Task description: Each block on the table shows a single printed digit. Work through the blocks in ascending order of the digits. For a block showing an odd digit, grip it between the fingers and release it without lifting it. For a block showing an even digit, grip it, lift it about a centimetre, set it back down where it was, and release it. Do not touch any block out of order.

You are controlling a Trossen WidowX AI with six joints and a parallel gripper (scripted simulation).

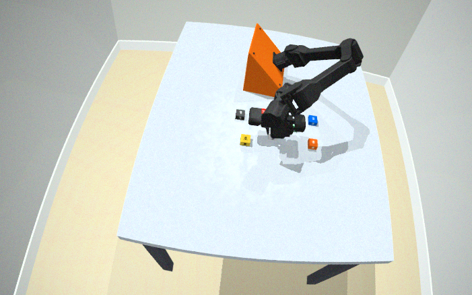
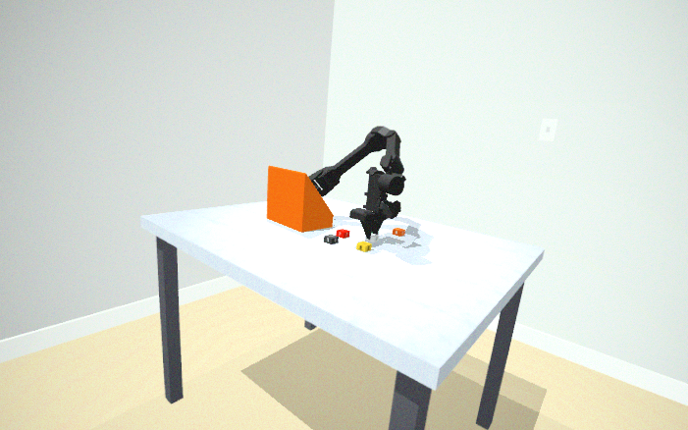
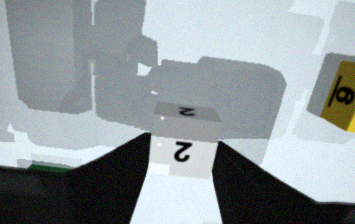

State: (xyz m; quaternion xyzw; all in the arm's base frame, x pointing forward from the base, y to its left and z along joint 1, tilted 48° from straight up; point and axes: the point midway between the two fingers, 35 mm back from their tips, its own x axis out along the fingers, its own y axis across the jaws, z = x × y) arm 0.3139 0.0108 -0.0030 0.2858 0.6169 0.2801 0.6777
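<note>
Now: the white block right at my gripper tip. The rest, counted from my gripper tip: yellow block 9 cm to the right, 4 cm ahead; then red block 9 cm behind, 4 cm to the right; then green block 7 cm to the left, 5 cm behind.
</note>
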